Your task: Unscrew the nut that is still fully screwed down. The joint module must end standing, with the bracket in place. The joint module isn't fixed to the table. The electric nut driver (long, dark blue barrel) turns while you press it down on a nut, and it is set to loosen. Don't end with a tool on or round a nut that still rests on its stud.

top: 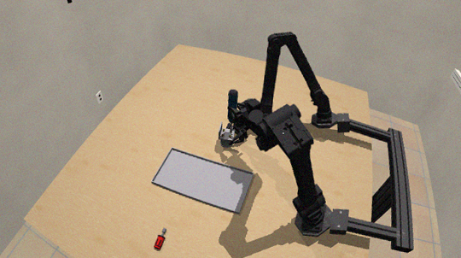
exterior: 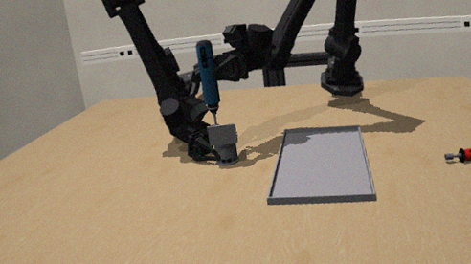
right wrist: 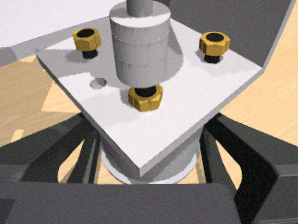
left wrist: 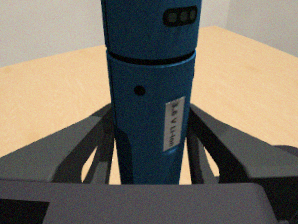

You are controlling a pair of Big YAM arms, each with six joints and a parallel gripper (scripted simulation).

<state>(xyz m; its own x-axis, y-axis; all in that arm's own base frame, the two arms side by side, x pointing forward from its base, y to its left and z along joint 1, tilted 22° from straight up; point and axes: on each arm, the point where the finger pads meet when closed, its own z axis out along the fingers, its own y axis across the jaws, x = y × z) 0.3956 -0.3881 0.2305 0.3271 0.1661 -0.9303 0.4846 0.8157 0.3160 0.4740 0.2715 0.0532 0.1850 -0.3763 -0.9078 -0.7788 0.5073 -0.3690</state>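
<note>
Right now the grey bracket is 5 cm above my right hand. The rest, counted from my right hand: shallow grey tray 4 cm ahead, 25 cm to the left, 2 cm below; small red-handled screwdriver 9 cm ahead, 59 cm to the left, 1 cm below.
</note>
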